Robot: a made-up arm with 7 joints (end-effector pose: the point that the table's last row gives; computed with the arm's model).
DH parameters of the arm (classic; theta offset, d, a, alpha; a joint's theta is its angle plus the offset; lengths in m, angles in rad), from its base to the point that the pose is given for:
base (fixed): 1.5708 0.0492 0 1.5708
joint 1: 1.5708 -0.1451 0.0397 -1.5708
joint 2: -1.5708 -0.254 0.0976 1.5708
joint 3: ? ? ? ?
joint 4: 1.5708 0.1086 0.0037 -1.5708
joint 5: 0 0.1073 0.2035 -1.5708
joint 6: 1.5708 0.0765 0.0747 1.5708
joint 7: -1.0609 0 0.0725 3.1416
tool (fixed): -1.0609 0.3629 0 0
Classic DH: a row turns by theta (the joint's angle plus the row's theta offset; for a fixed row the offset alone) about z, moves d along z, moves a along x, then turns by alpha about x.
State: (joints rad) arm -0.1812 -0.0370 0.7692 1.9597 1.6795 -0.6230 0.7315
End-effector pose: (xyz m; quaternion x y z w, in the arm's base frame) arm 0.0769 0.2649 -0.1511 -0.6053 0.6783 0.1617 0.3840
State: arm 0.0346 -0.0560 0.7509 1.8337 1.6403 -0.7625 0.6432
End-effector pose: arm 0.0525 0.2562 -0.1206 -0.5813 0.6969 0.1968 0.3711
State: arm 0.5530 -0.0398 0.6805 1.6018 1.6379 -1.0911 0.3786
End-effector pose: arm 0.0201 0.2236 -0.0492 -0.5171 0.7139 0.3007 0.3641
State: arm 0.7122 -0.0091 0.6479 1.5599 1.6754 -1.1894 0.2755
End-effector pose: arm 0.0239 0.2087 -0.0293 -0.4978 0.7086 0.3352 0.3710
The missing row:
joint 3: 0 -0.042 0.1038 1.5708
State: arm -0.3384 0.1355 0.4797 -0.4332 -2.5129 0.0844 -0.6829
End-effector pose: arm 0.0568 0.1965 -0.0726 0.6736 -0.5484 0.3413 0.3592
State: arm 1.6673 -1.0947 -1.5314 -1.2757 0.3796 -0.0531 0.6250
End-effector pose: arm -0.0353 -0.1467 0.2666 0.9738 0.0504 0.0399 0.2183
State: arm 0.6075 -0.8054 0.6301 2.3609 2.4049 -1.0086 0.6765
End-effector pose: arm -0.2297 0.3742 0.0410 -0.4145 0.1990 0.8355 0.3008
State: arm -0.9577 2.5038 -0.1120 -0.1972 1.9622 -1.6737 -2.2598
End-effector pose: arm -0.6403 0.1868 -0.0727 -0.4631 -0.4225 0.3657 0.6879
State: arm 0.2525 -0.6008 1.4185 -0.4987 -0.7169 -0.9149 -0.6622
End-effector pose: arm 0.1448 -0.0298 0.0265 0.3664 0.1758 -0.1896 0.8938
